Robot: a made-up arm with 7 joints.
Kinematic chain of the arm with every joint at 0, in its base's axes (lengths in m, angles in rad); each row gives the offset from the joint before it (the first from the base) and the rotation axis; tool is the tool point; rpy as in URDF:
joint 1: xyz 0 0 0.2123 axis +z
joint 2: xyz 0 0 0 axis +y
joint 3: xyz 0 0 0.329 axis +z
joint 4: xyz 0.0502 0 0 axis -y
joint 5: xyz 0.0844 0 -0.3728 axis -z
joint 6: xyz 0 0 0 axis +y
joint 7: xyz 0.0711 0 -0.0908 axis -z
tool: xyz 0 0 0 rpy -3.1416 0 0
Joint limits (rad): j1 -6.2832..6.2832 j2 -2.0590..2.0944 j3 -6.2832..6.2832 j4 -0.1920..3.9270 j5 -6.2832..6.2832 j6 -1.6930..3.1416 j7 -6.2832..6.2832
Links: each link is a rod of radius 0.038 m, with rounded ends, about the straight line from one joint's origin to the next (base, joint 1, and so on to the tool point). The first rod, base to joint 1, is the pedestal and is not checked.
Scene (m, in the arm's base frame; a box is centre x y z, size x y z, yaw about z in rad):
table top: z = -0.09
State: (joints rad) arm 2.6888 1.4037 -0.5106 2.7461 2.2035 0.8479 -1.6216
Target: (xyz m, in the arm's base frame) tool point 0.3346 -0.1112 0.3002
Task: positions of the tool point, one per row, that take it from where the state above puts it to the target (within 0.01 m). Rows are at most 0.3 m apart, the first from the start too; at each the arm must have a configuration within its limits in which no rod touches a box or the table.
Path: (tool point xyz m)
1: -0.5603 0.5906 0.1307
2: -0.3287 0.7093 0.0853
3: -0.0607 0.7360 0.0796
4: 0.1929 0.6591 0.1090
5: 0.3823 0.4928 0.1619
6: 0.4715 0.2749 0.2222
7: 0.4497 0.0567 0.2730
8: 0.3346 -0.1112 0.3002

